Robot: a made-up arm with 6 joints.
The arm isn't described. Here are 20 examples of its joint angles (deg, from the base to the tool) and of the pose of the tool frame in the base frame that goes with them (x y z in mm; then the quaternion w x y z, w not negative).
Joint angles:
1: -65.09 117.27 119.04 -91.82 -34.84 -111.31
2: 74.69 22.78 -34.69 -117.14 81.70 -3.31
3: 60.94 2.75 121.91 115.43 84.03 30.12
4: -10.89 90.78 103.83 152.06 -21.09 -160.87
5: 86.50 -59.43 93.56 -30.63 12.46 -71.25
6: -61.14 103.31 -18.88 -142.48 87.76 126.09
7: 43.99 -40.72 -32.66 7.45 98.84 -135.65
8: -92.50 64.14 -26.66 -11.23 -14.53 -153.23
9: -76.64 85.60 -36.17 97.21 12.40 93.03
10: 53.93 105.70 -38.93 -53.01 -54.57 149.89
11: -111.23 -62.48 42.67 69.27 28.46 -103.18
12: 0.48 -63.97 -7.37 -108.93 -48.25 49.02
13: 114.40 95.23 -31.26 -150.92 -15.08 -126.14
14: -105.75 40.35 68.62 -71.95 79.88 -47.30
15: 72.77 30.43 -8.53 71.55 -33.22 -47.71
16: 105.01 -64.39 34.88 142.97 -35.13 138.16
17: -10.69 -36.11 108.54 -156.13 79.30 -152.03
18: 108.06 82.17 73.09 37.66 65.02 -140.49
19: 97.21 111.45 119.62 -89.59 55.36 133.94
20: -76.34 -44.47 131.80 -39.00 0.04 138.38
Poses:
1: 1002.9 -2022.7 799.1 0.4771 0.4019 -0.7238 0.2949
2: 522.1 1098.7 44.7 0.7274 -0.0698 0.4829 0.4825
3: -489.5 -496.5 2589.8 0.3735 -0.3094 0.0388 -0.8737
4: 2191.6 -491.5 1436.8 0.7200 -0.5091 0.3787 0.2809
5: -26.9 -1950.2 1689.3 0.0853 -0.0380 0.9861 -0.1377
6: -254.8 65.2 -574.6 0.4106 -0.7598 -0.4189 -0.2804
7: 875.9 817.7 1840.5 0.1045 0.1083 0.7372 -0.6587
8: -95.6 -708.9 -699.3 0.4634 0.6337 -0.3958 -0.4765
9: 2.6 121.3 -714.8 0.3607 0.7438 -0.2898 -0.4824
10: -490.5 -510.7 -365.5 0.7692 0.0784 0.1500 -0.6162
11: 399.6 927.9 2663.1 0.3182 -0.7035 0.5445 -0.3277
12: 415.3 93.3 2601.6 0.3380 -0.6980 -0.1795 0.6052
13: 81.1 -194.6 -759.8 0.8341 0.5366 0.0928 0.0876
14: -742.1 -1576.7 2129.4 0.5635 -0.5562 -0.2458 -0.5592
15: 679.5 1727.1 334.8 0.1374 0.7071 -0.5473 -0.4262
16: 309.5 -812.6 2715.7 0.1428 0.2082 -0.8469 0.4679
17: -1429.0 142.2 2163.6 0.7297 -0.5080 0.4439 -0.1115
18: -785.7 2142.3 983.6 0.4966 -0.1720 0.2952 -0.7979
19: -42.1 2183.9 1038.9 0.2170 -0.8247 0.3501 0.3875
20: -548.0 1899.2 1108.4 0.1161 0.0773 0.0417 -0.9894
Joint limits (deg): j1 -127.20..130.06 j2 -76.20..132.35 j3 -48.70..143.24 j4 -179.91..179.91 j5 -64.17..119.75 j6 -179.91..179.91
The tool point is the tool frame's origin. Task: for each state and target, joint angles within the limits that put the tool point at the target. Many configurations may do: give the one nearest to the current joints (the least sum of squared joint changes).
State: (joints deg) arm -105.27 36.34 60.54 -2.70 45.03 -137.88
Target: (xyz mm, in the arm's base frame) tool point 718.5 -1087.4 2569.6
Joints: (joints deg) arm -54.52 18.53 55.24 6.76 75.59 -139.53
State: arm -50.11 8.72 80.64 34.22 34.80 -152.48
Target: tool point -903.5 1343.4 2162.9
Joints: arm -55.83 -32.49 106.03 33.33 33.82 -152.33
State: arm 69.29 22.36 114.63 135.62 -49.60 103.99
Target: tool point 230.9 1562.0 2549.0
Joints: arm 84.56 43.88 86.97 136.47 -33.30 102.53
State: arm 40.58 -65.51 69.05 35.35 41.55 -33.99
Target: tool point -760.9 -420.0 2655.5
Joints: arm 33.52 -60.23 36.04 40.82 59.87 -32.66
